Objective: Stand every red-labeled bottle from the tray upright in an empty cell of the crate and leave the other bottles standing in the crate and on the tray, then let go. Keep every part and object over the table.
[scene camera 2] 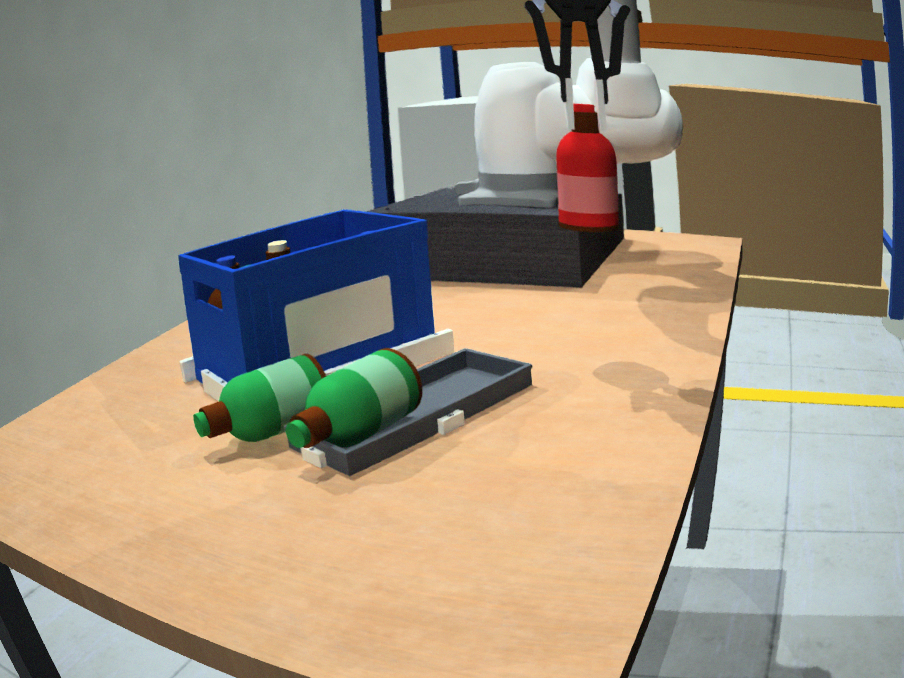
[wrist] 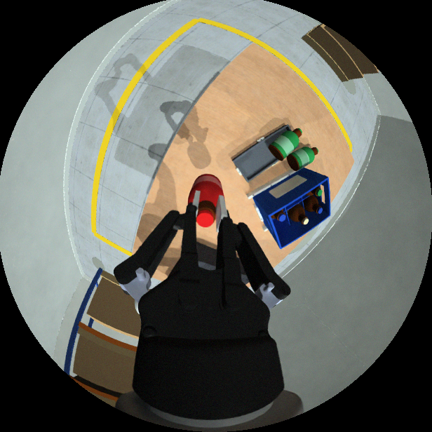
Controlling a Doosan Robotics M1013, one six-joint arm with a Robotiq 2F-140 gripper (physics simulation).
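Places are measured from the arm's base along level axes (x ahead, y left, z up), in centimetres.
Pixels of known places: gripper, fingertip midpoint: [scene camera 2: 586, 129]; arm's base, origin of the base link: [scene camera 2: 522, 200].
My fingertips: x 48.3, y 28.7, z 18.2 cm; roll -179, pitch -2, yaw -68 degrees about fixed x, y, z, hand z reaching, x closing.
Observation:
Ahead of a thing's pixels: the offset from my fingertips to its top centre. "*": to the spot under its first point.
My gripper [scene camera 2: 584, 109] [wrist: 207, 199] is shut on the neck of the red-labeled bottle @(dy -0.9, dx -1.7, dz +3.1 cm) [scene camera 2: 587, 182] [wrist: 206, 187]. The bottle hangs upright in the air, to the right of the blue crate @(dy -28.2, dx +13.8, dz -11.5 cm) [scene camera 2: 259, 306] [wrist: 274, 235] in the scene view. Several bottles stand in the crate, with blue, cream and green caps; the cream-capped one @(dy -39.2, dx +9.6, dz -12.8 cm) [scene camera 2: 277, 248] [wrist: 298, 214] shows in both views. Empty cells are partly hidden by the crate walls. A green bottle @(dy -17.3, dx +28.5, dz -21.2 cm) [scene camera 2: 357, 401] [wrist: 285, 145] lies on the grey tray @(* dy -5.9, dx +8.7, dz -27.8 cm) [scene camera 2: 529, 375] [wrist: 243, 172]. Another green bottle @(dy -28.0, dx +30.7, dz -21.7 cm) [scene camera 2: 270, 397] [wrist: 302, 158] lies between tray and crate.
White blocks @(* dy -9.1, dx +22.2, dz -27.9 cm) [scene camera 2: 450, 421] stand against the tray, and a white strip @(* dy -20.7, dx +4.3, dz -27.0 cm) [scene camera 2: 430, 345] runs between tray and crate. The robot's dark base block [scene camera 2: 503, 248] stands behind the crate. The table's right edge [scene camera 2: 719, 372] lies to the right of the tray in the scene view.

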